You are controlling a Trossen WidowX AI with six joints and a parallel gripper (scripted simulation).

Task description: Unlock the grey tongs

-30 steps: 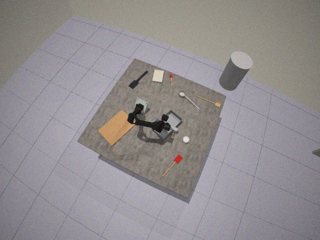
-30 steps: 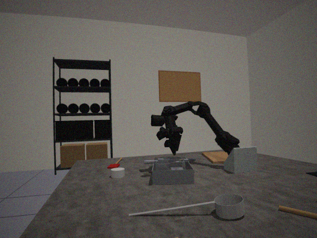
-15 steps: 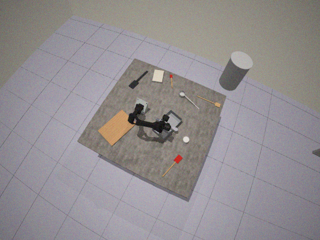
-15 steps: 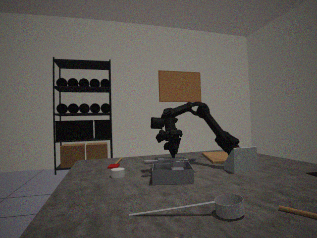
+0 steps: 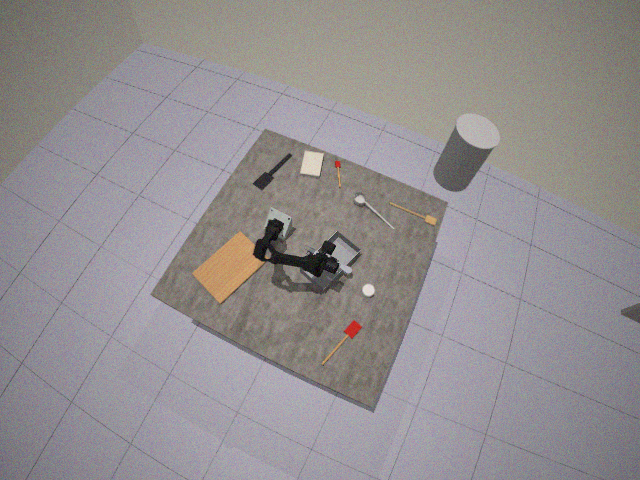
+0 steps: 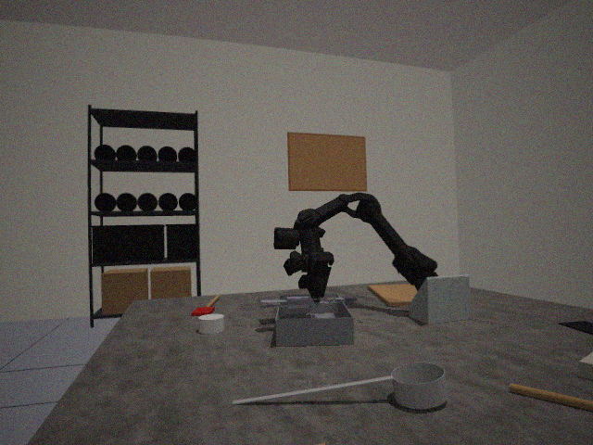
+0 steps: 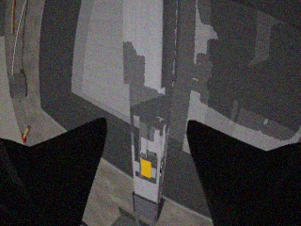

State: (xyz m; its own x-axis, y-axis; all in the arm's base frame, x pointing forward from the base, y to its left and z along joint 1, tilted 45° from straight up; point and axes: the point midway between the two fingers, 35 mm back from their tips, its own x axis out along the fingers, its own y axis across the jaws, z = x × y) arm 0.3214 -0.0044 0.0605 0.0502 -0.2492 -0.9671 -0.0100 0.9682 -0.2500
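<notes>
Now: gripper tip 3 cm above the roasting tin, 2 cm short of it and 1 cm to the right of it. From my gripper tip the other things lie so: yellow lock piece (3 cm behind); wooden board (43 cm behind, 29 cm to the right, 6 cm below); red spatula (32 cm to the right, 29 cm ahead, 6 cm below).
</notes>
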